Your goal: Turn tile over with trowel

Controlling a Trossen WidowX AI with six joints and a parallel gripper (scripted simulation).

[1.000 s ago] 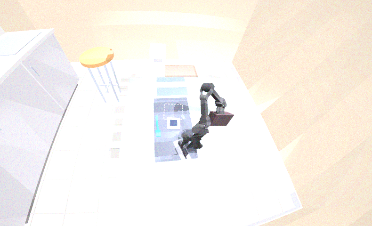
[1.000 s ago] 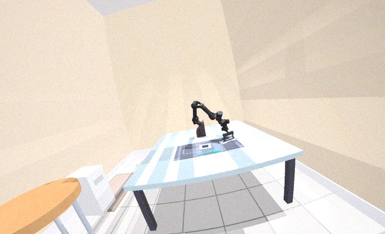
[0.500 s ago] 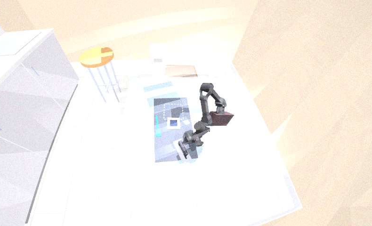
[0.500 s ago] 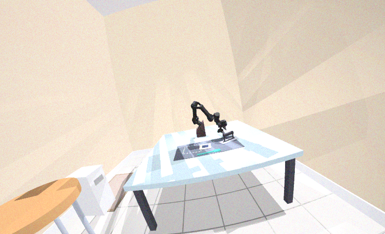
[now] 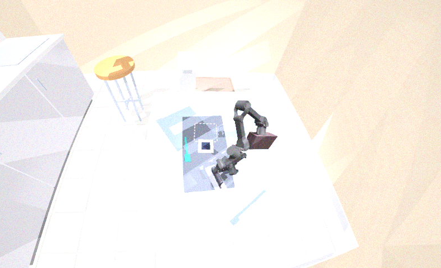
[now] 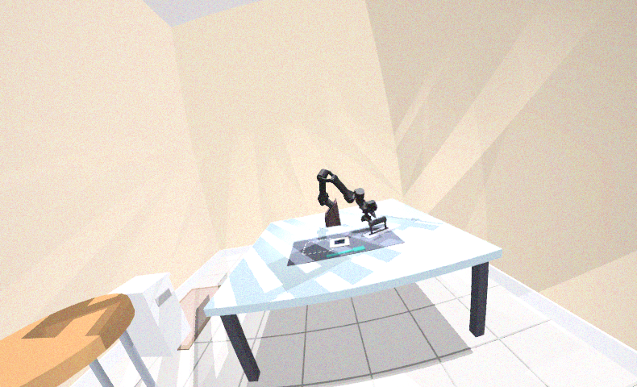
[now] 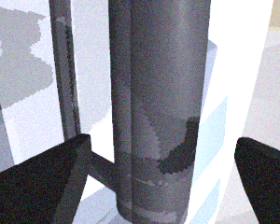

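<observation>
Right now the white tile is 230 mm to the right of my gripper tip, 70 mm below it and 70 mm ahead of it. Also, from my gripper tip: grey mat (220 mm to the right, 100 mm below, 80 mm ahead); teal trowel (210 mm ahead, 180 mm to the right, 70 mm below).
</observation>
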